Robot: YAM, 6 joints.
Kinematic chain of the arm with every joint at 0, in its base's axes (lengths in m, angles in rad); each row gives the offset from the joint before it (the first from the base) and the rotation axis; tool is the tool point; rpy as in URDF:
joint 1: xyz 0 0 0.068 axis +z
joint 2: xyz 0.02 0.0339 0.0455 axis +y
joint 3: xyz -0.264 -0.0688 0 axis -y
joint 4: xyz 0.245 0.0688 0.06 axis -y
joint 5: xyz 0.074 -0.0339 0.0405 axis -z
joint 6: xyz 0.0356 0 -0.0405 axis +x
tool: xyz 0 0 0 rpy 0 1.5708 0
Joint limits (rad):
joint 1: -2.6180..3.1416
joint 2: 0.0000..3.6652
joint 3: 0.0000..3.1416
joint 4: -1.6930..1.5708
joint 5: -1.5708..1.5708
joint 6: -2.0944..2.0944
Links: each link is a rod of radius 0.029 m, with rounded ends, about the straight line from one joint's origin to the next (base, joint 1, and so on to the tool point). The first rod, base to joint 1, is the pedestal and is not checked.
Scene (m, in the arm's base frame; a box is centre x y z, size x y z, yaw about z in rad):
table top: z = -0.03
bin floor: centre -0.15 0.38 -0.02 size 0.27 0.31 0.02 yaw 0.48
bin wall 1: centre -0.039 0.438 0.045 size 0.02 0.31 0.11 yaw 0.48
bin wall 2: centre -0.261 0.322 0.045 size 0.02 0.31 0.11 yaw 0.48
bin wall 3: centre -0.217 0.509 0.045 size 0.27 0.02 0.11 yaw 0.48
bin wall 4: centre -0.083 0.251 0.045 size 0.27 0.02 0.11 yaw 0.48
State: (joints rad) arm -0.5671 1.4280 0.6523 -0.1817 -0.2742 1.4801
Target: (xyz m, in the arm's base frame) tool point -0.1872 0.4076 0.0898
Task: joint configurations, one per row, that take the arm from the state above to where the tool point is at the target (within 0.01 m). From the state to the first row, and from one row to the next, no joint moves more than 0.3 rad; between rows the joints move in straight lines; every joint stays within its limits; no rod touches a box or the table.
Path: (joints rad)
1: -0.2852 1.4846 0.7322 -0.1518 -0.2889 1.4801
2: -0.0033 1.5412 0.8121 -0.1219 -0.3036 1.4801
3: 0.2786 1.5978 0.8920 -0.0920 -0.3182 1.4801
4: 0.5605 1.6544 0.9719 -0.0621 -0.3329 1.4801
5: 0.8424 1.7110 1.0518 -0.0322 -0.3476 1.4801
6: 1.1243 1.7676 1.1317 -0.0023 -0.3623 1.4801
7: 1.4062 1.8242 1.2116 0.0277 -0.3769 1.4801
8: 1.6881 1.8808 1.2915 0.0576 -0.3916 1.4801
9: 1.9700 1.9374 1.3713 0.0875 -0.4063 1.4801
10: 1.9707 2.2133 1.3055 0.0771 -0.3956 1.4801

